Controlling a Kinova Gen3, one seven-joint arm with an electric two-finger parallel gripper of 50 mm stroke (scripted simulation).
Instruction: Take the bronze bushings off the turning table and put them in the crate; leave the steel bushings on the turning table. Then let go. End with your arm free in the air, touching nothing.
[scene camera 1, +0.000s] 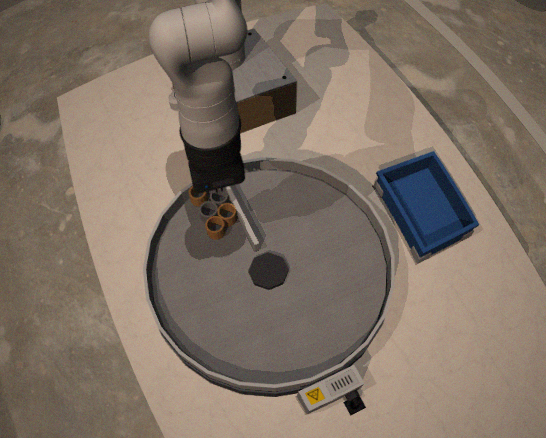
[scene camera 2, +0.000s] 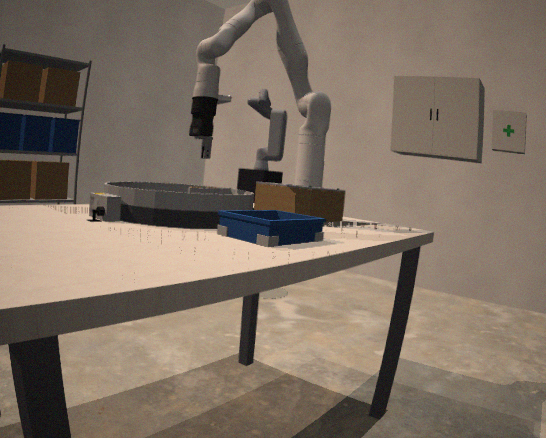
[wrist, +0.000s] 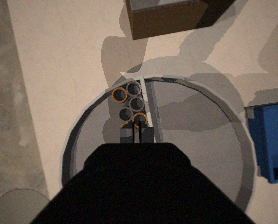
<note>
I see my gripper (scene camera 1: 218, 186) and a blue crate (scene camera 1: 436, 208).
My gripper is seen too in scene camera 2 (scene camera 2: 205, 158) and in the wrist view (wrist: 136, 129). The blue crate is seen too in scene camera 2 (scene camera 2: 269, 228).
</note>
